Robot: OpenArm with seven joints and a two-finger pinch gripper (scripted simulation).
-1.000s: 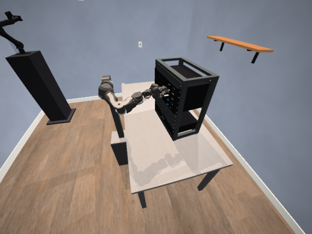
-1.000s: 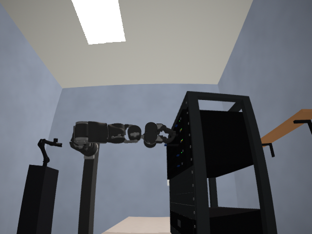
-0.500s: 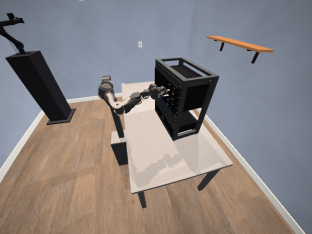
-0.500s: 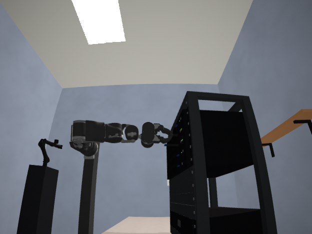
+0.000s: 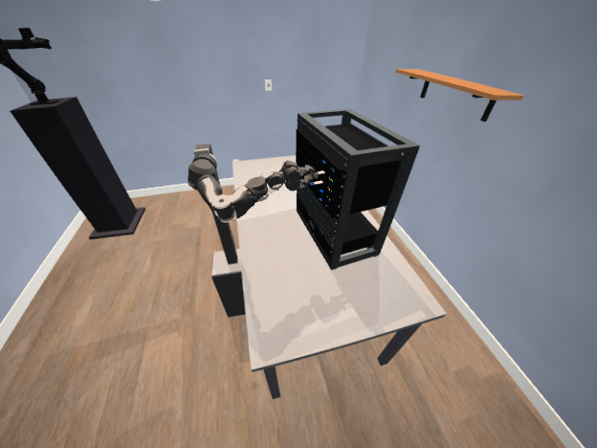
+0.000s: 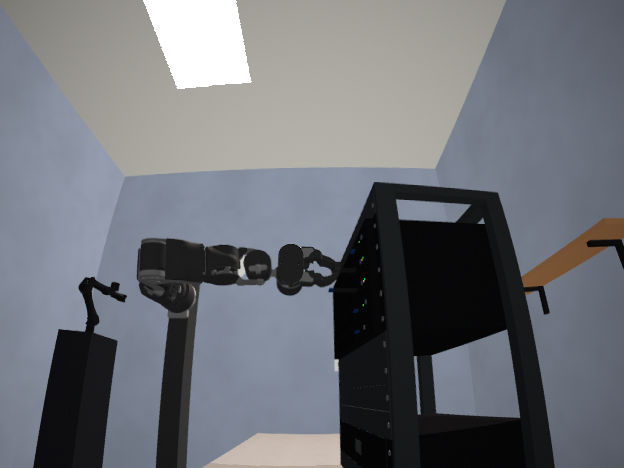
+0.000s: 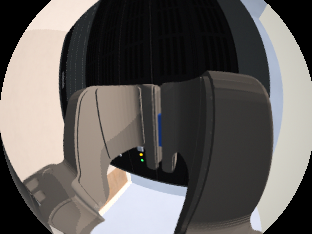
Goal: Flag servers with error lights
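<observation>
Now: hand 50 mm short of the locate button and 40 mm to the left of it. Round my hand: information tag: 40 mm ahead, 10 mm to the left.
</observation>
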